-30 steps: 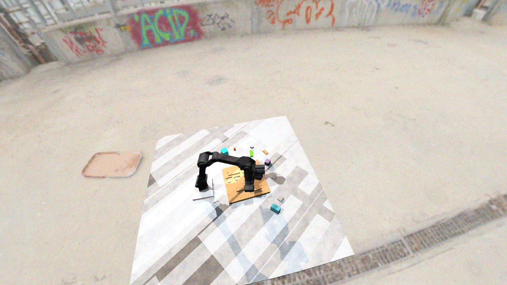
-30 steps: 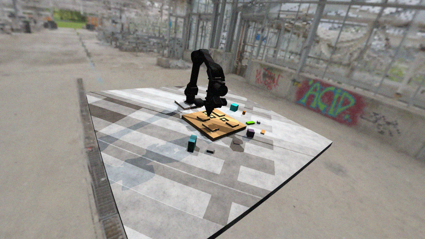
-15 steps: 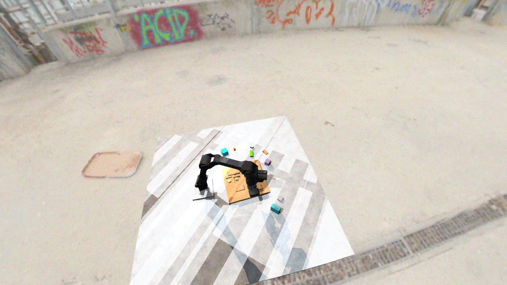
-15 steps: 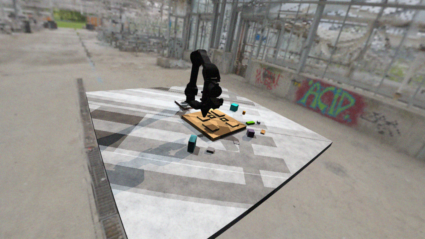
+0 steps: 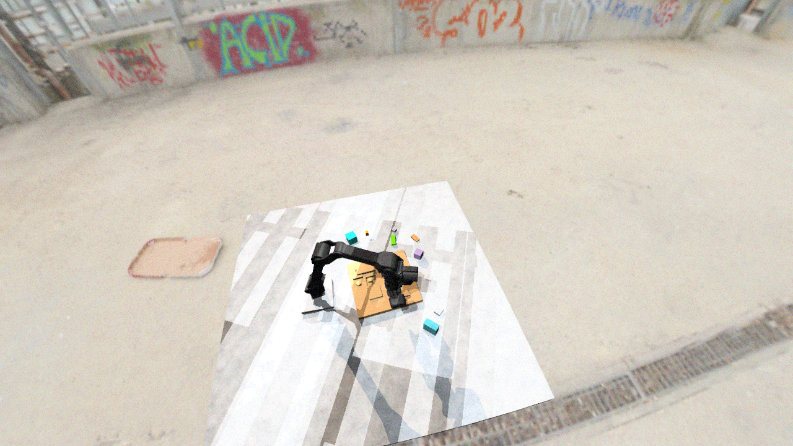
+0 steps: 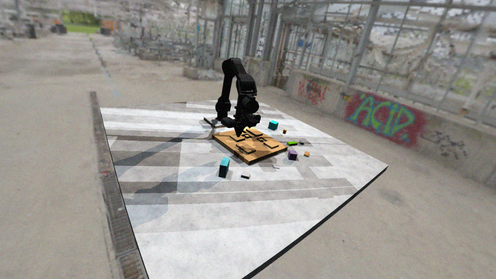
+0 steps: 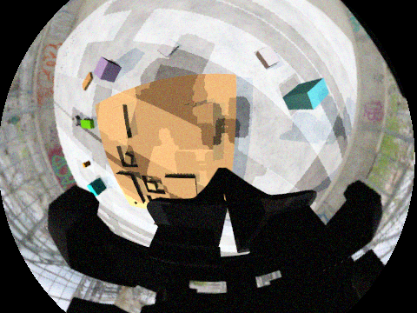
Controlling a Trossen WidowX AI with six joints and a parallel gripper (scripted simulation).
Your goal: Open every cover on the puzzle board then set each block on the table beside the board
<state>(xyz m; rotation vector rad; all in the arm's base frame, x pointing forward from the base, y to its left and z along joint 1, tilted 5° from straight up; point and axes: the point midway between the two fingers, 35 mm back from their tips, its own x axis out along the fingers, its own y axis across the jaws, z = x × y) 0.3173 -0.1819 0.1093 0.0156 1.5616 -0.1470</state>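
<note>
The tan puzzle board is 2 cm behind my gripper tip, 13 cm to the left of it and 6 cm below it. From my gripper tip the other things lie so: grey piece (17 cm ahead, 11 cm to the right, 8 cm below); teal block (10 cm ahead, 17 cm to the right, 5 cm below); purple cube (21 cm ahead, 20 cm to the left, 6 cm below).
</note>
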